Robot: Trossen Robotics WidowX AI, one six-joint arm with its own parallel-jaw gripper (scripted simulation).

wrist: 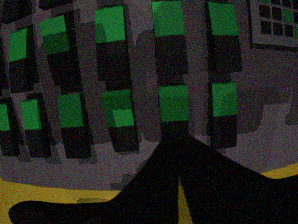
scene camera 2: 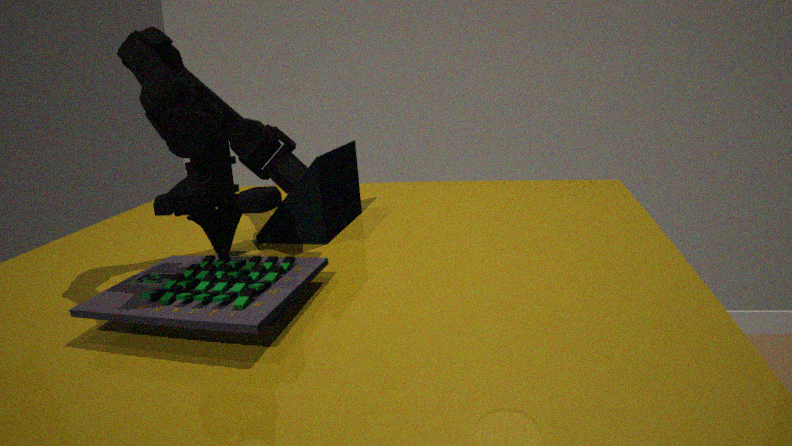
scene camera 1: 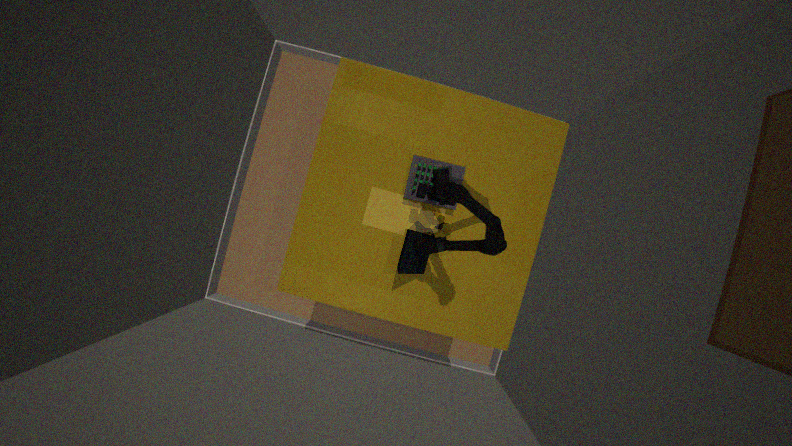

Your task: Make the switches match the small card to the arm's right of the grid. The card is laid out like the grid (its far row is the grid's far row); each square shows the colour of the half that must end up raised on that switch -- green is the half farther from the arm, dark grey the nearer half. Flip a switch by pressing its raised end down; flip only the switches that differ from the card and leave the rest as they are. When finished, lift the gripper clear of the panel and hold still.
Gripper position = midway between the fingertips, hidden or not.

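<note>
There's a switch [wrist: 173, 98] that I can see, and then there's my gripper [scene camera 2: 224, 258], which is shut and holding nothing. You'd also find my gripper [wrist: 174, 139] in the wrist view.
</note>
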